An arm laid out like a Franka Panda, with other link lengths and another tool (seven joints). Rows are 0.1 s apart.
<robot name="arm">
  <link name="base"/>
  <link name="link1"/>
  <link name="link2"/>
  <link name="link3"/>
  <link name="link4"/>
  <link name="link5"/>
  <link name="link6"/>
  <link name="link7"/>
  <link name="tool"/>
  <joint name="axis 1" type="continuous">
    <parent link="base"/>
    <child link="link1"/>
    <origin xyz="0 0 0.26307"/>
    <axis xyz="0 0 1"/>
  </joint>
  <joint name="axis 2" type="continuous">
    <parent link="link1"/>
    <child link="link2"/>
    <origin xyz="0 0 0"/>
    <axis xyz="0 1 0"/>
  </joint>
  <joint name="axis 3" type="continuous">
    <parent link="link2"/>
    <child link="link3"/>
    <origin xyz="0 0 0.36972"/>
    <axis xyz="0 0 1"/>
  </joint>
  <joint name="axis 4" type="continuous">
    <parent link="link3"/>
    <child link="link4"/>
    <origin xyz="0.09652 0 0"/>
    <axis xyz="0 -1 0"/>
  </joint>
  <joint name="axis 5" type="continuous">
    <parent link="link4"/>
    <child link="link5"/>
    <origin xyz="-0.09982 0 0.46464"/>
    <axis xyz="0 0 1"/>
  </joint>
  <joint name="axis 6" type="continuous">
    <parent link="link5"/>
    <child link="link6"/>
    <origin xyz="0 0 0"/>
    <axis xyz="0 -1 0"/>
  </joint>
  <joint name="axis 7" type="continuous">
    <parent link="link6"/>
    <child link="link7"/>
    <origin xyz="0.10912 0 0"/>
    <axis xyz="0 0 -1"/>
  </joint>
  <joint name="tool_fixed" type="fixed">
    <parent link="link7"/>
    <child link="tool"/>
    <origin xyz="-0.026 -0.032 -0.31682" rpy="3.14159 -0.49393 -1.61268"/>
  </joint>
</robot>
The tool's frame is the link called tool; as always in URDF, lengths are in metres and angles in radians. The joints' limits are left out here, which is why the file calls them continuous.
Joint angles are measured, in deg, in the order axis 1, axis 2, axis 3, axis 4, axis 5, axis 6, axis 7. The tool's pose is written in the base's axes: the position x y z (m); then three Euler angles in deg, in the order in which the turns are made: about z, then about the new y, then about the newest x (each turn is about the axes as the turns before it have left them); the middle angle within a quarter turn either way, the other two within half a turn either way. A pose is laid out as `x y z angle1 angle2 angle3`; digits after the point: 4 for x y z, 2 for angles.
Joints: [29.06, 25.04, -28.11, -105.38, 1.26, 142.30, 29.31]
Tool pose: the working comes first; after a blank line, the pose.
Where each joint sits with the arm in this pose, in the base's axes (m; each line is computed from the numbers above, not from the rounded line before):
axis 1: 0.0000 0.0000 0.2631
axis 2: 0.0000 0.0000 0.2631
axis 3: 0.1368 0.0760 0.5980
axis 4: 0.2263 0.0737 0.5620
axis 5: 0.6563 0.0569 0.3604
axis 6: 0.6563 0.0569 0.3604
axis 7: 0.7616 0.0665 0.3876
the tool: 0.8078 -0.0042 0.0795

0.8078 -0.0042 0.0795 -127.65 -28.18 -159.57
